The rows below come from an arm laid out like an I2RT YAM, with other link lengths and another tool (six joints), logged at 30 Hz.
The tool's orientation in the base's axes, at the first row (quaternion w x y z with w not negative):
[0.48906, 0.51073, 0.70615, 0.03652]
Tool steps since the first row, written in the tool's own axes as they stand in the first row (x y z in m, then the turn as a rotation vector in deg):
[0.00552, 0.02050, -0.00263, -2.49, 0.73, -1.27]
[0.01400, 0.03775, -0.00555, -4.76, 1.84, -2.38]
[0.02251, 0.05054, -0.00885, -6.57, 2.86, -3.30]
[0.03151, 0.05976, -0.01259, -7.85, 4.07, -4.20]
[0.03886, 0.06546, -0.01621, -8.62, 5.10, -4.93]
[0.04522, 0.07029, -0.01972, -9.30, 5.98, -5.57]
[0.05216, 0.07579, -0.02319, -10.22, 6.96, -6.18]
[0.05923, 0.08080, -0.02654, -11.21, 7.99, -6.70]
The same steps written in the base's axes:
[0.01214, 0.01511, 0.00906, -0.42, -0.97, 2.69]
[0.02184, 0.03104, 0.01454, -0.47, -1.66, 5.36]
[0.02821, 0.04504, 0.01774, -0.44, -2.13, 7.58]
[0.03181, 0.05792, 0.01888, -0.27, -2.13, 9.55]
[0.03308, 0.06782, 0.01910, -0.09, -1.89, 11.00]
[0.03384, 0.07650, 0.01943, 0.04, -1.70, 12.26]
[0.03508, 0.08592, 0.01972, 0.27, -1.66, 13.72]
[0.03608, 0.09516, 0.01960, 0.60, -1.68, 15.21]

